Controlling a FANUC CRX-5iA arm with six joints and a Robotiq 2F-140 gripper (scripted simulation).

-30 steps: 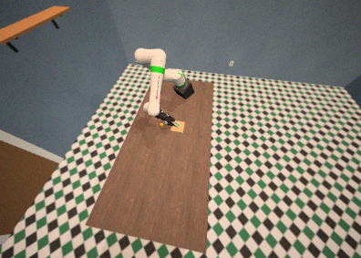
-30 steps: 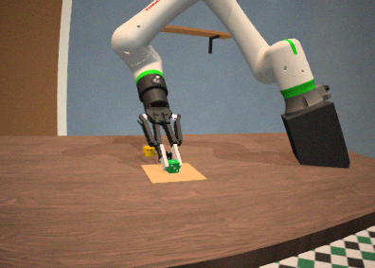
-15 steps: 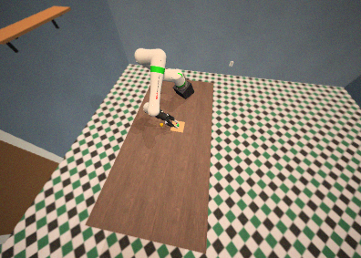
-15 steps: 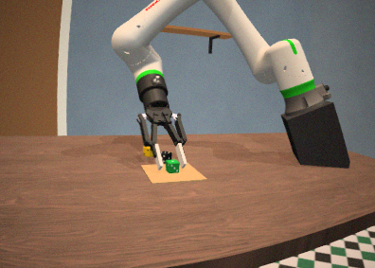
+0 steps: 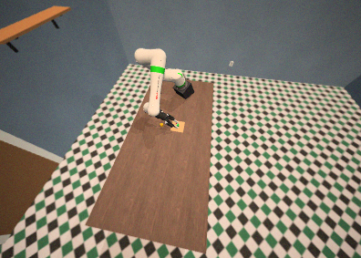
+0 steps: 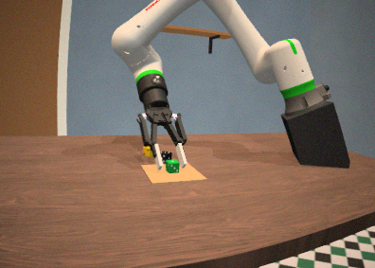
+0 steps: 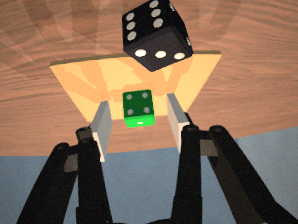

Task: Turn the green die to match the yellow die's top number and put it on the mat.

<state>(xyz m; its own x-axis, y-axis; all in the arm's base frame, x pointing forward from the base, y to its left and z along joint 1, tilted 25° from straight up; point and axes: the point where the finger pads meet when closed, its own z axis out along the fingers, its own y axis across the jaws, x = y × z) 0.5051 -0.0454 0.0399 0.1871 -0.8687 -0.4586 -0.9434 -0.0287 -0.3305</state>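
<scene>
Now: the green die 20 mm to the left of my hand and 20 mm below it. From my hand the other things lie so: yellow die 160 mm to the right, 20 mm below; then black die 20 mm behind, 80 mm to the right, 20 mm below; then mat 20 mm to the left, 40 mm below.
</scene>
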